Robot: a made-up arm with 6 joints.
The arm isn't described. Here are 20 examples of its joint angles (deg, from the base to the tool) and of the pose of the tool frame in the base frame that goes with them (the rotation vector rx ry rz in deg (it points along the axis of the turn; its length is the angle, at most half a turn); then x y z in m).
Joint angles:
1: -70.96 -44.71 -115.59 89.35 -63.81 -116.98
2: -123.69 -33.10 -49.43 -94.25 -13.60 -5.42
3: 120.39 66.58 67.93 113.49 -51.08 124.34
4: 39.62 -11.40 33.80 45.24 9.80 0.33
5: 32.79 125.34 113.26 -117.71 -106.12 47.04
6: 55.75 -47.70 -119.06 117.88 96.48 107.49
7: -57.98 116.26 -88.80 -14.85 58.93 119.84
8: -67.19 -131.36 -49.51 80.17 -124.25 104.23
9: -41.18 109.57 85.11 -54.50 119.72 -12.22
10: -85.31 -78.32 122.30 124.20 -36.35 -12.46
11: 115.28 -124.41 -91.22 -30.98 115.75 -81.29
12: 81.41 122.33 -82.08 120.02 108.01 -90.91
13: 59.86 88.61 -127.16 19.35 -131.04 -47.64
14: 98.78 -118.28 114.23 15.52 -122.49 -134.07
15: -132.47 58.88 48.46 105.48 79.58 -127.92
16: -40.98 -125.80 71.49 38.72 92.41 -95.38
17: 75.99 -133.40 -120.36 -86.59 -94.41 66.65
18: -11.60 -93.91 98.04 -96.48 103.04 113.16
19: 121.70 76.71 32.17 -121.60 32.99 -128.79
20: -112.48 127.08 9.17 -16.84 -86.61 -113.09
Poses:
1: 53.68 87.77 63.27 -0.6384 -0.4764 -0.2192
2: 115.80 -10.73 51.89 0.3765 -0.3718 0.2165
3: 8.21 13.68 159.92 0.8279 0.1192 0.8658
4: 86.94 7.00 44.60 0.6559 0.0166 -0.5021
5: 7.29 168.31 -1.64 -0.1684 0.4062 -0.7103
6: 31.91 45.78 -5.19 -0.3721 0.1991 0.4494
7: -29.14 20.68 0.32 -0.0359 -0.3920 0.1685
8: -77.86 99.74 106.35 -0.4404 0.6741 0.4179
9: 134.89 -46.17 -22.34 -0.4229 -0.1434 -0.3176
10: 63.96 126.62 -91.85 -0.8008 -0.7073 -0.5225
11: 117.68 62.71 68.18 0.3091 0.0311 0.1817
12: 91.70 28.95 10.00 0.3632 0.1703 0.1076
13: -36.88 -119.85 40.60 -0.1971 1.0459 0.0927
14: 96.18 -10.75 6.14 -0.7234 0.6720 0.6584
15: 73.16 -11.05 29.39 0.2924 -0.3438 0.2056
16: 95.89 -35.33 -84.84 -0.7060 -0.3969 -0.4432
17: -112.90 -8.23 -43.96 0.4273 0.9389 -0.0604
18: 143.17 12.41 -90.55 -0.5369 0.0186 -0.4242
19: -54.38 -100.22 -6.77 -0.1921 -0.0474 0.1860
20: -59.36 131.96 -24.82 -0.2302 0.0664 0.5803
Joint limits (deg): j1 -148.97..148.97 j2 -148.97..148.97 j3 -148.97..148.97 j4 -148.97..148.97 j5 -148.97..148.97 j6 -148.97..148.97
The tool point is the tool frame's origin. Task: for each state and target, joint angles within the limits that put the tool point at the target. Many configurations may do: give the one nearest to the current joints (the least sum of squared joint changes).
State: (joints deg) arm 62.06 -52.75 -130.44 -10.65 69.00 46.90
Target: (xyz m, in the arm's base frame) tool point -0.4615 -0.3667 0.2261
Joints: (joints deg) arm 73.79 -44.79 -127.56 12.84 16.68 54.16
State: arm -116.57 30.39 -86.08 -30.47 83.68 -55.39
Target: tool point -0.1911 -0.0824 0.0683
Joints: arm -114.02 29.18 -86.07 -74.08 91.18 -41.68
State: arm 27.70 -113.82 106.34 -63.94 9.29 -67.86
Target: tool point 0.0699 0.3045 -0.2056
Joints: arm 15.45 -112.26 109.52 -98.31 7.97 -62.44
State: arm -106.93 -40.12 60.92 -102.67 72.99 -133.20
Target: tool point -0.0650 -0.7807 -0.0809
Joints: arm -88.34 -86.89 69.76 -93.51 75.57 -148.97
